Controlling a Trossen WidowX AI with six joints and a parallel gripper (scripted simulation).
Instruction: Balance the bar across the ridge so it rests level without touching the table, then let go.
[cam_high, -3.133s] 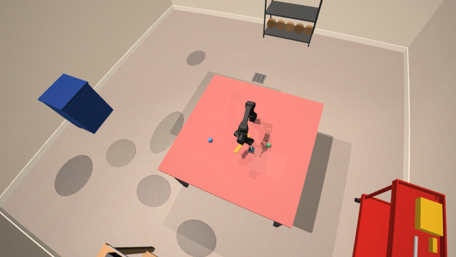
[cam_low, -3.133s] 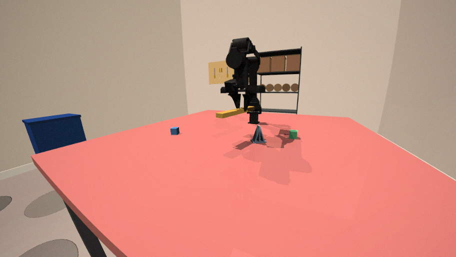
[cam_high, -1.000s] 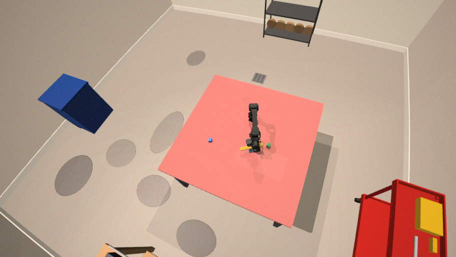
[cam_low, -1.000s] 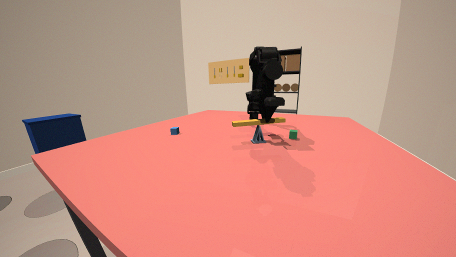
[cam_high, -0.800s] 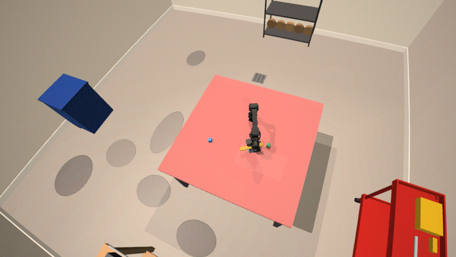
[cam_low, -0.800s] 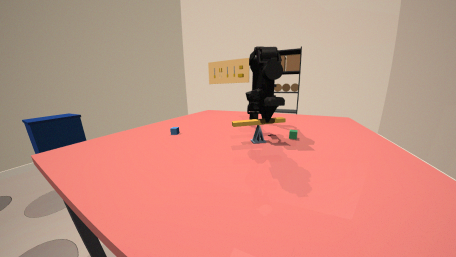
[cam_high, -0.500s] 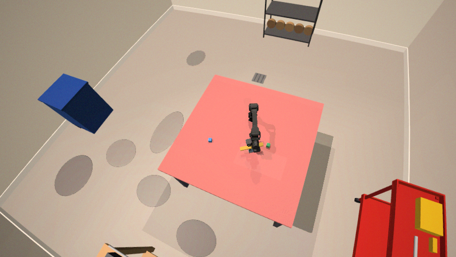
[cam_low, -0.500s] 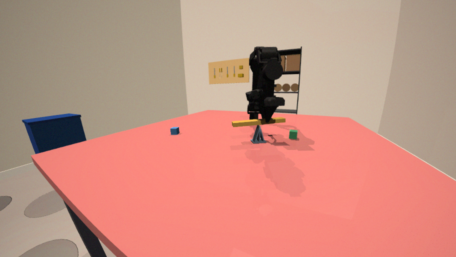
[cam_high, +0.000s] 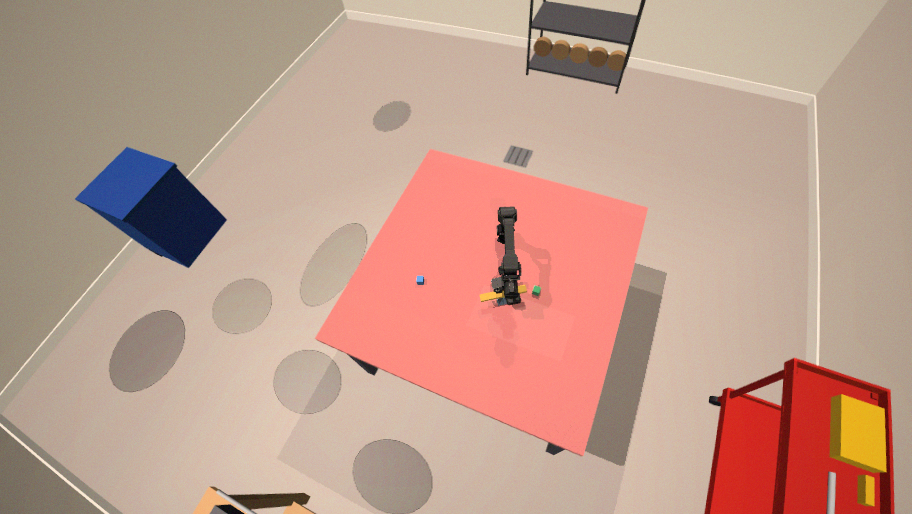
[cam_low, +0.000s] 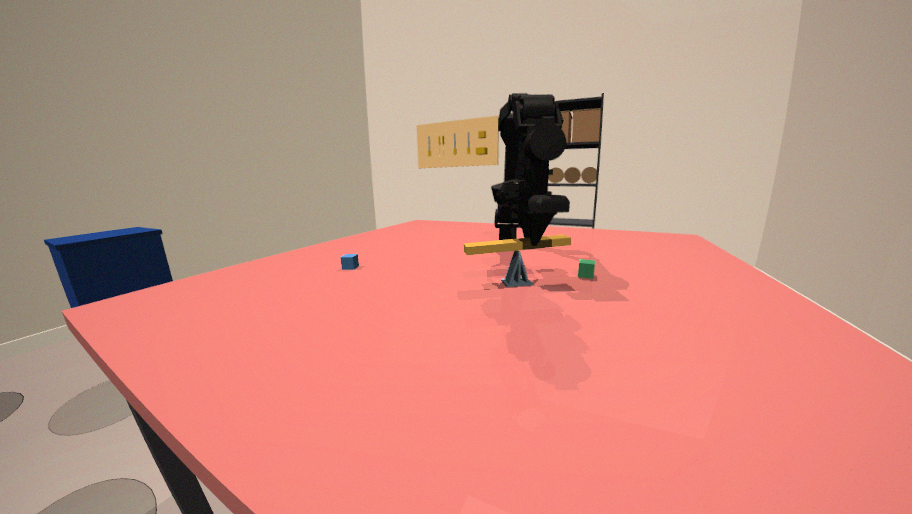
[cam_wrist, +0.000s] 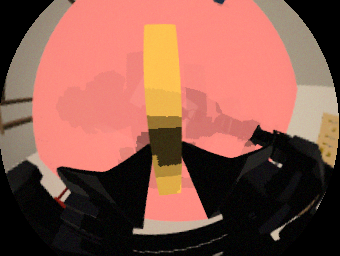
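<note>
Now: gripper tip 20 mm short of the yellow bar and 20 mm to the left of it. The rest, counted from my gripper tip: small green cube: 80 mm behind, 110 mm to the left, 70 mm below; small blue cube: 70 mm ahead, 440 mm to the right, 70 mm below.
</note>
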